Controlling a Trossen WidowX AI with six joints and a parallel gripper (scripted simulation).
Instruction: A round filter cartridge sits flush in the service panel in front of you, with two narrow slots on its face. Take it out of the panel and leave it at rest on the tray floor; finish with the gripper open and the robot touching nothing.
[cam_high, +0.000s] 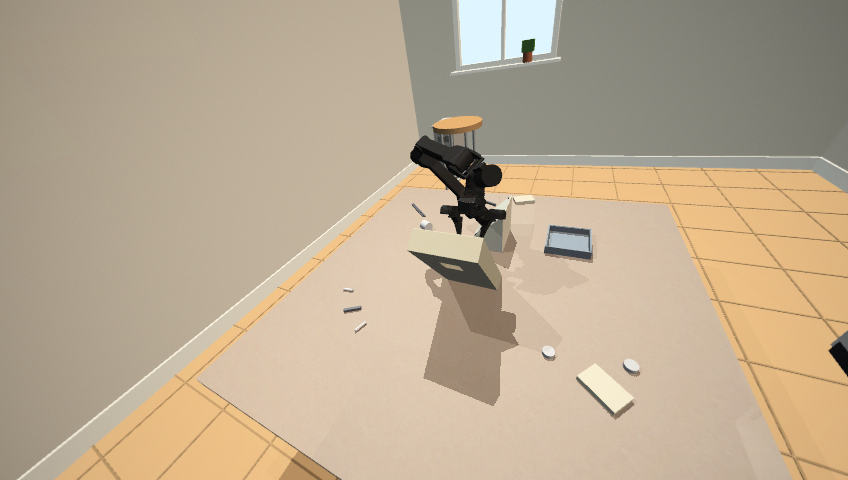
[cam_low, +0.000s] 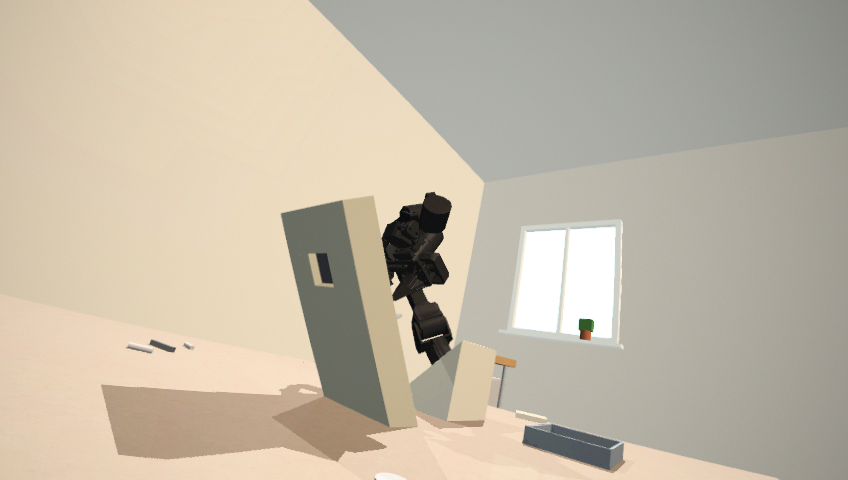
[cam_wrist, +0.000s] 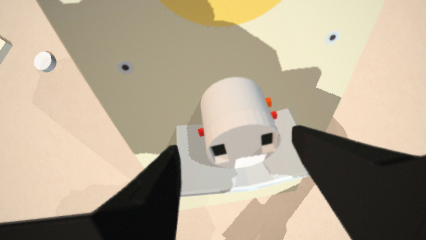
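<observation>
My gripper tip is now 20 mm above the filter cartridge, 10 mm to the left of it and 10 mm short of it. The rest, counted from my gripper tip: cream service panel: 50 mm ahead, 40 mm below, 10 mm to the right; grey-blue tray: 330 mm behind, 270 mm to the left, 190 mm below.
</observation>
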